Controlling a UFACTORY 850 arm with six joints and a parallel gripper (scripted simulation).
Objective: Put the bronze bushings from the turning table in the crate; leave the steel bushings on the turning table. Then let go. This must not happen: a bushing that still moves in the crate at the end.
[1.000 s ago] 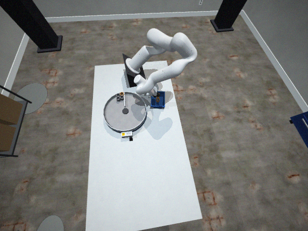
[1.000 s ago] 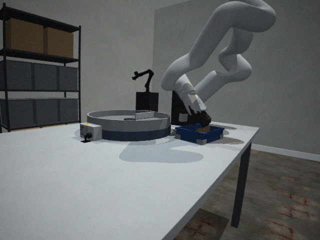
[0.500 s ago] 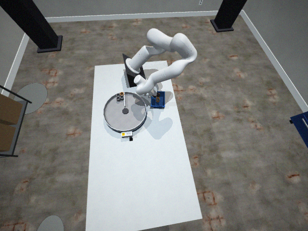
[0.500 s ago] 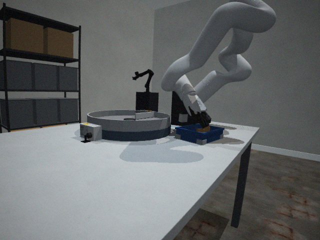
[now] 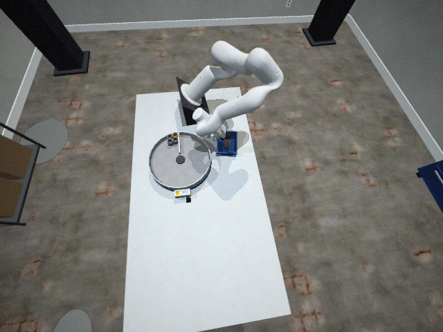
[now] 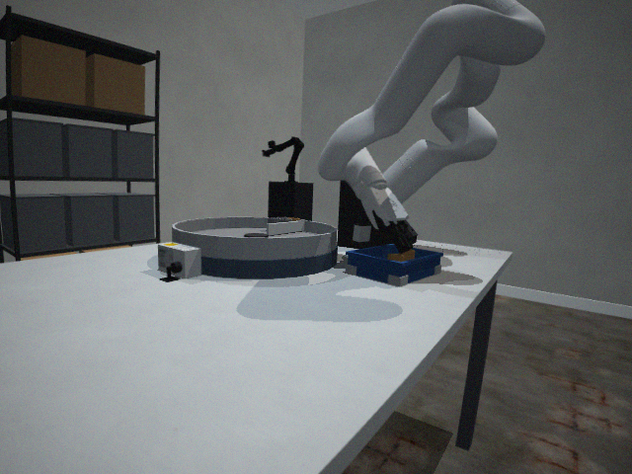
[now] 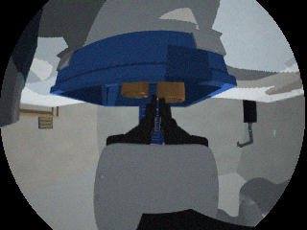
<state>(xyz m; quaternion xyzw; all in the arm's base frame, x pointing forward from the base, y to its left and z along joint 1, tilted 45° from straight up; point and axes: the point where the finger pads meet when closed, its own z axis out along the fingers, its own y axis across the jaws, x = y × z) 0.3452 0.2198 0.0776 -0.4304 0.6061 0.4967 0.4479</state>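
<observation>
Now: the crate 40 mm below my hand and 30 mm ahead of it. From my hand the other things lie so: round turning table 360 mm to the right, 120 mm ahead, 10 mm below.
</observation>
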